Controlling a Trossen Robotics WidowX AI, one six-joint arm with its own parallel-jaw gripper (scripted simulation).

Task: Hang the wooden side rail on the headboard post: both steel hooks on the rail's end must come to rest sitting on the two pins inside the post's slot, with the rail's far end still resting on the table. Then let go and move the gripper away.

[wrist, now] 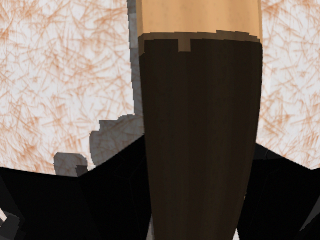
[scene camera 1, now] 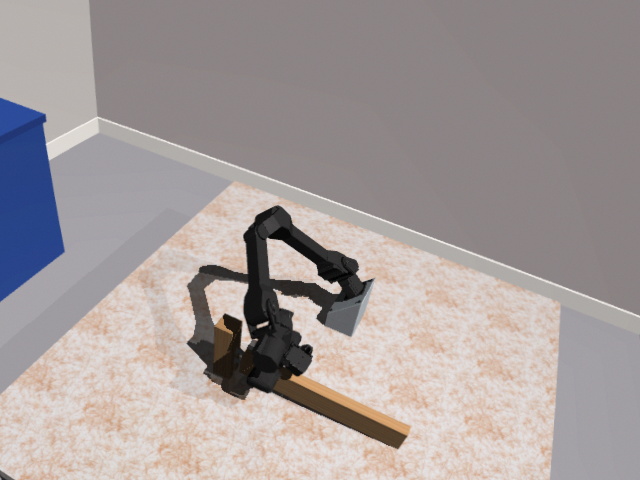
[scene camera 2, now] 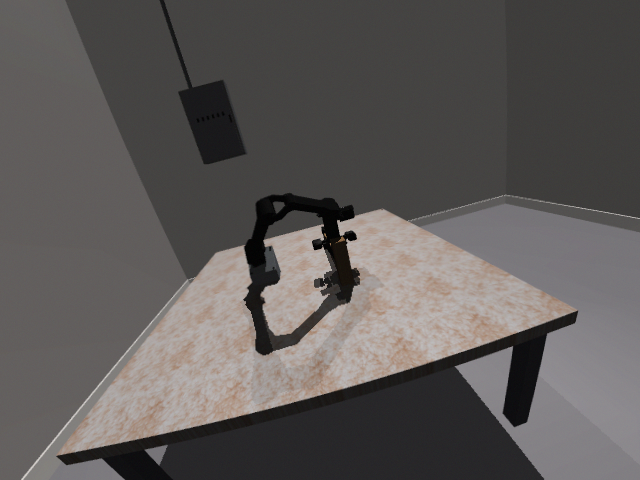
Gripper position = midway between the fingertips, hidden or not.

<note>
In view: the gripper [scene camera 1: 272, 378] and a wooden side rail [scene camera 1: 381, 427].
The wooden side rail also shows in the wrist view [wrist: 200, 75]. The gripper also shows in the wrist view [wrist: 189, 135].
</note>
